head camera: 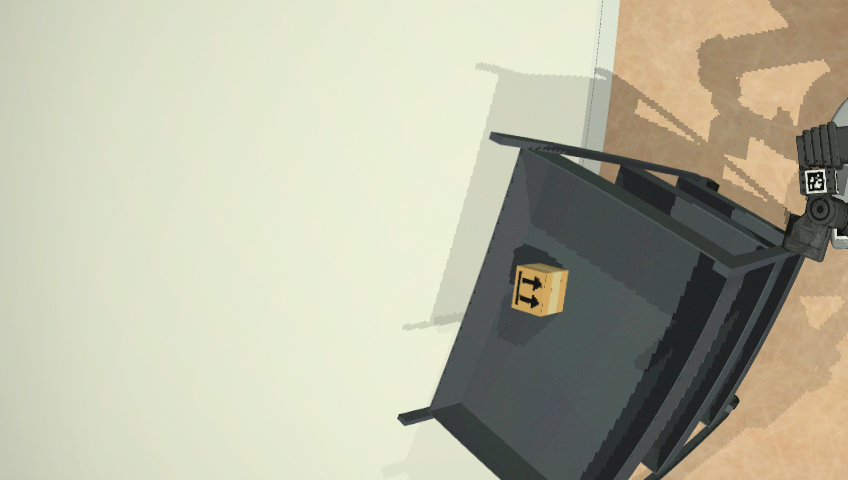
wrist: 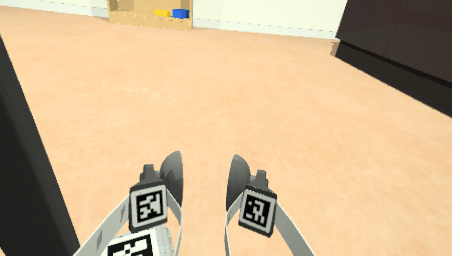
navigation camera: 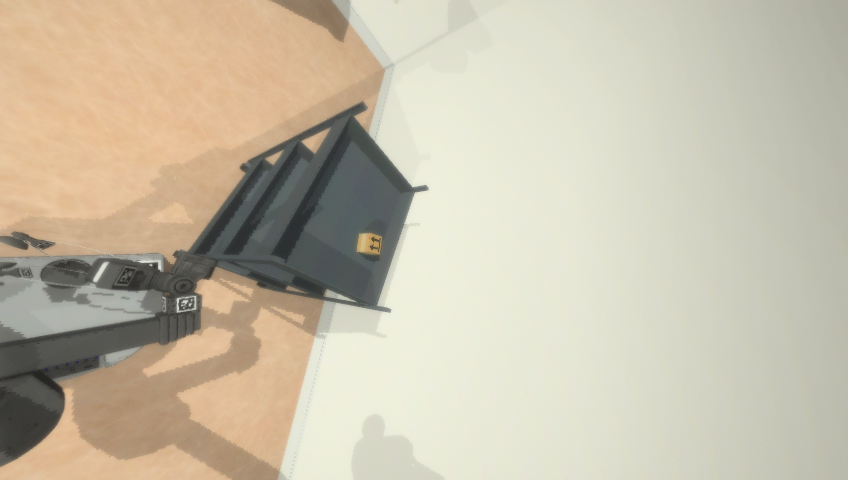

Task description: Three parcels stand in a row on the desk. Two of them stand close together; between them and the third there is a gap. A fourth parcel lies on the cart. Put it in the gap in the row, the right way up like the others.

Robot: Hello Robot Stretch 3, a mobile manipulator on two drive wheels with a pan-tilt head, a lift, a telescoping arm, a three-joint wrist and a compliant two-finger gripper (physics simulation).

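Seen in the pictures: gripper, fingertip midpoint: (wrist: 205, 171); robot's base at its link origin: (navigation camera: 68, 272).
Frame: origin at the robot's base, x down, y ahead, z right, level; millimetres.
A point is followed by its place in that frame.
The fourth parcel (head camera: 540, 289) @(x -713, y 63, z 504 mm) (navigation camera: 369, 243) @(x -712, y 67, z 501 mm), a small tan box with black arrows and a pale tape strip, lies on the top tray of the dark grey cart (head camera: 606, 356) @(x -663, y 156, z 429 mm) (navigation camera: 339, 196) @(x -663, y 203, z 435 mm). In the head view its arrows point to the right of the picture, away from the wall. My gripper (wrist: 205, 171) @(x -312, y 64, z -86 mm) is open, with floor showing between its fingertips. It is folded in near my base, and the parcel does not show in the wrist view. My wrist is beside the cart's near corner. The desk and the row of three parcels do not show in recognisable form.
The cart stands close to the pale wall (head camera: 238, 237) @(x -945, y -24, z 906 mm) (navigation camera: 595, 237) @(x -1271, y 73, z 937 mm), with lower shelves under its tray. In the wrist view a dark cabinet (wrist: 400, 35) @(x -285, y 1498, z -887 mm) stands at the upper right, a wooden unit (wrist: 150, 21) @(x -51, y 336, z -2616 mm) with yellow and blue items stands far back, and a dark upright (wrist: 25, 150) is at the left.
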